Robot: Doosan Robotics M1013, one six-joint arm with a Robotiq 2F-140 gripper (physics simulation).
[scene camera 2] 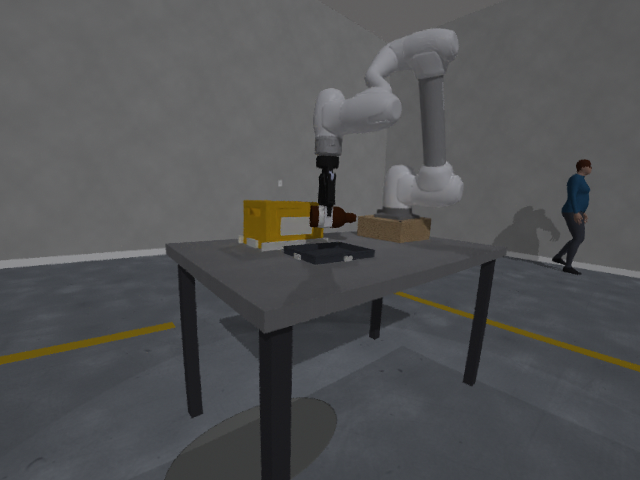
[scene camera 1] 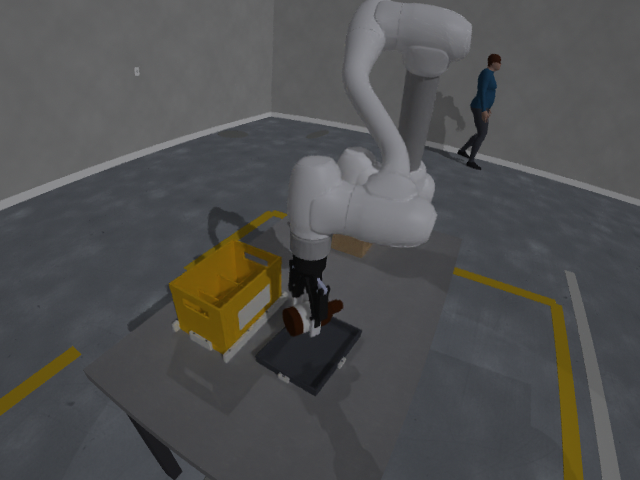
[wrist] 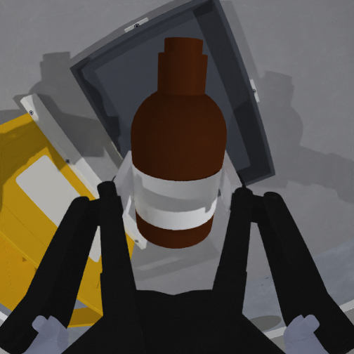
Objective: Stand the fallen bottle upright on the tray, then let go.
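Where they show: gripper, fingertip midpoint: (scene camera 2: 324,225) (scene camera 1: 305,324); arm's base, link origin: (scene camera 2: 396,217).
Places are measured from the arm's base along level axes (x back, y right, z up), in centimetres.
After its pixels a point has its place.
A brown bottle (scene camera 1: 293,320) @[y -17.1, x -70.8, z 5.0 cm] (scene camera 2: 341,217) @[y -23.1, x -63.1, z 2.4 cm] (wrist: 178,135) with a white label lies on its side in the air, its neck level. My gripper (scene camera 1: 308,322) @[y -17.6, x -65.5, z -0.6 cm] (scene camera 2: 327,212) (wrist: 176,161) points down and is shut on the bottle around its white label, one finger on each side. The dark tray (scene camera 1: 286,374) @[y -18.9, x -76.8, z -8.6 cm] (scene camera 2: 315,258) @[y -27.6, x -77.1, z -9.2 cm] (wrist: 263,150) lies flat on the table below. In scene camera 2 a gap shows between the bottle and the tray. In the wrist view the bottle covers part of the tray. In scene camera 1 the near finger hides part of the label.
A yellow crate (scene camera 1: 199,320) @[y 7.1, x -79.5, z -1.7 cm] (scene camera 2: 254,222) @[y 7.3, x -79.5, z -1.7 cm] (wrist: 65,260) with dividers stands close beside the tray, with white brackets along its foot. A brown block (scene camera 1: 351,244) @[y -8.4, x -14.5, z -6.3 cm] (scene camera 2: 395,228) @[y -10.1, x -14.5, z -4.4 cm] stands under the arm's base at the back. A person (scene camera 1: 484,98) (scene camera 2: 577,196) is on the floor behind the table.
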